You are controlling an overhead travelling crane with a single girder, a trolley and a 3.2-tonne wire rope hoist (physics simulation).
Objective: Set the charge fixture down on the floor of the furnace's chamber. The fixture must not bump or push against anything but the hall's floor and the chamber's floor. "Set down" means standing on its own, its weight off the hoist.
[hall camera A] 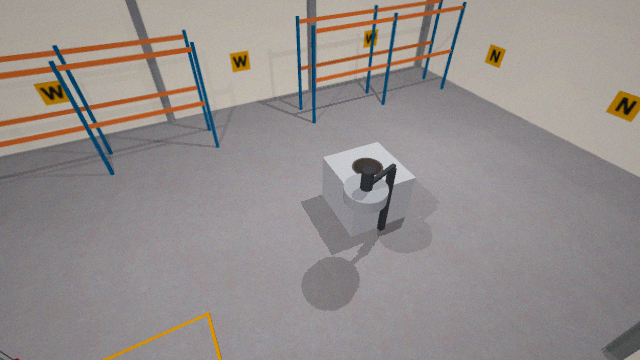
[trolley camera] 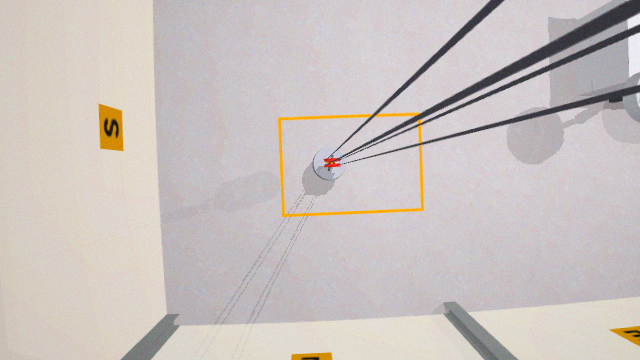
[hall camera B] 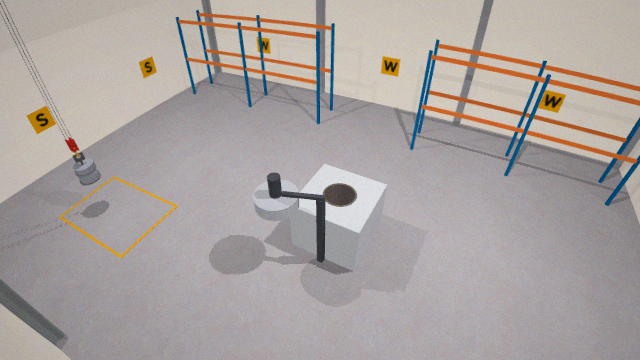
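The charge fixture (hall camera B: pixel 87 172) (trolley camera: pixel 320 161), a grey round body with a groove around it, hangs slightly tilted from the crane's hook (hall camera B: pixel 78 155) (trolley camera: pixel 332 162). Its shadow lies apart from it on the floor, so it is in the air. The hook is engaged on its top. The furnace (hall camera A: pixel 336 195) (hall camera B: pixel 367 192) is a white block with a round dark opening (hall camera A: pixel 361 166) (hall camera B: pixel 340 195) in its top. Its round lid (hall camera A: pixel 354 201) (hall camera B: pixel 275 209) hangs beside the block on an arm from a black post (hall camera A: pixel 387 200) (hall camera B: pixel 320 230). The chamber's floor is not discernible.
A yellow marked rectangle (hall camera A: pixel 214 336) (hall camera B: pixel 150 193) (trolley camera: pixel 352 212) is on the hall floor near the fixture. Blue and orange racks (hall camera A: pixel 313 75) (hall camera B: pixel 318 75) stand along the W wall. In the trolley camera, the hoist ropes run from the hook to the upper right.
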